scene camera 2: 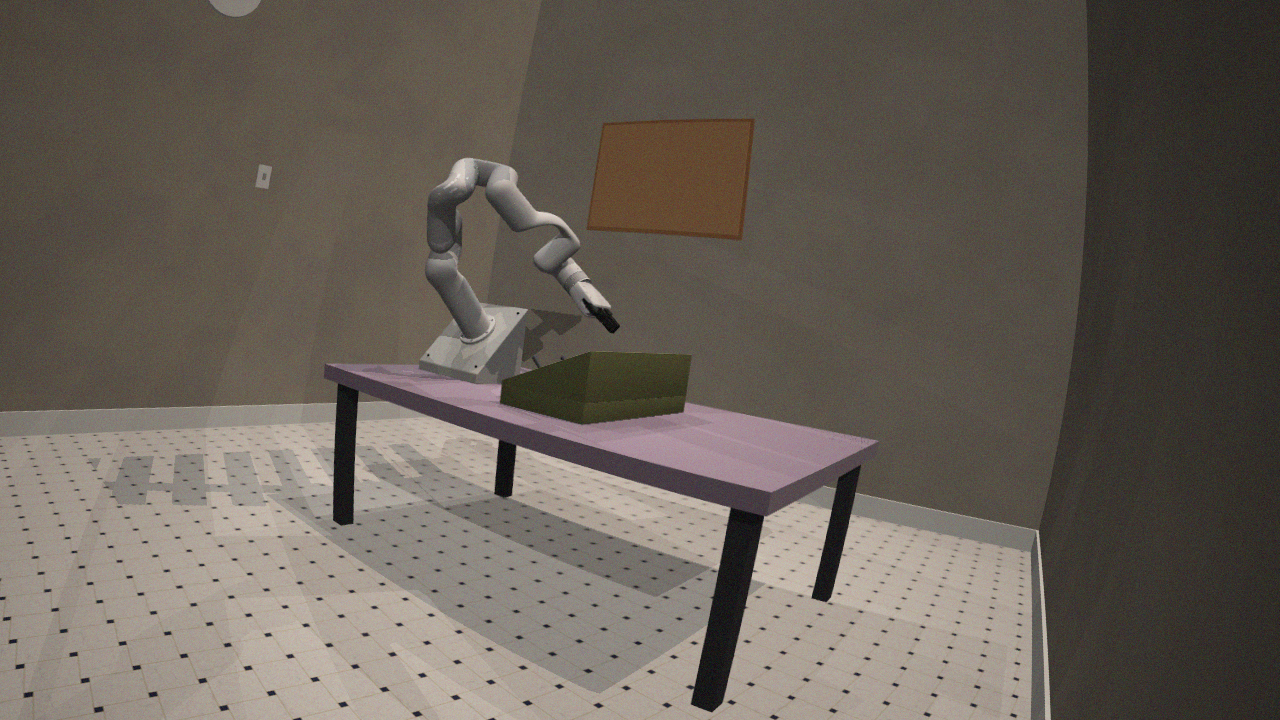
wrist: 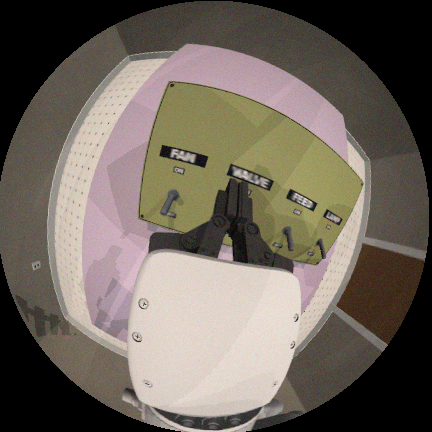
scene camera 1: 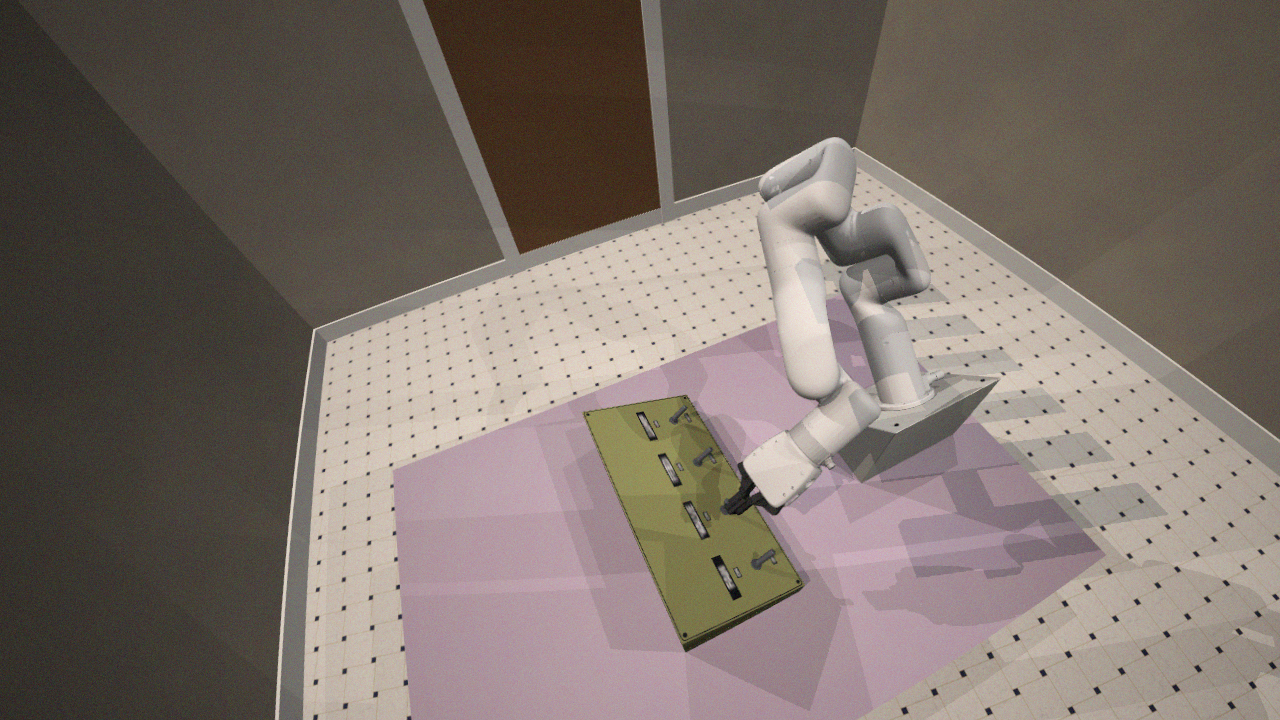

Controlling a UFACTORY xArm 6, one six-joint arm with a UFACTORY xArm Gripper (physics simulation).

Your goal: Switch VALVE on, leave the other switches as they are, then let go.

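Where they show: gripper, fingertip midpoint: (scene camera 2: 615, 329) (wrist: 233, 190) (scene camera 1: 730, 510); arm's base, link origin: (scene camera 2: 478, 330) (scene camera 1: 903, 399).
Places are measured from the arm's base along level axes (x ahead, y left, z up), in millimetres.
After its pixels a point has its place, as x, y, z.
The olive switch panel (scene camera 1: 657, 528) @[593, 104, 4] (scene camera 2: 635, 389) @[651, 23, -71] (wrist: 220, 120) @[569, 187, -1] has a sloping face with several lever switches. The VALVE label (scene camera 1: 695, 519) @[516, 99, -29] (wrist: 250, 177) @[514, 99, -29] is third from the far end in scene camera 1. The VALVE lever is hidden behind my fingers in the wrist view, and its position cannot be told. The FAN lever (scene camera 1: 763, 559) @[419, 207, -35] (wrist: 170, 202) @[418, 200, -35], FEED lever (scene camera 1: 704, 456) @[453, -28, -34] (wrist: 288, 239) @[451, -27, -34] and LAMP lever (scene camera 1: 680, 414) @[470, -145, -35] (wrist: 321, 248) @[472, -146, -37] tilt toward their lower OFF marks. My gripper (scene camera 1: 732, 507) @[461, 132, 64] (scene camera 2: 614, 325) @[461, 132, 64] (wrist: 233, 190) @[461, 132, 64] is shut and empty, above the panel in scene camera 2.
The panel stands on the pink table (scene camera 1: 483, 537) @[988, -35, -146] (scene camera 2: 733, 447) @[969, 6, -147] (wrist: 295, 92) @[1031, 32, -147]. The arm's grey wedge base (scene camera 1: 930, 429) @[-14, 81, -6] (scene camera 2: 474, 358) @[84, -64, -79] stands on the table on the lever side of the panel. A brown door (scene camera 1: 554, 116) (wrist: 382, 290) and a cork board (scene camera 2: 671, 179) are at the walls.
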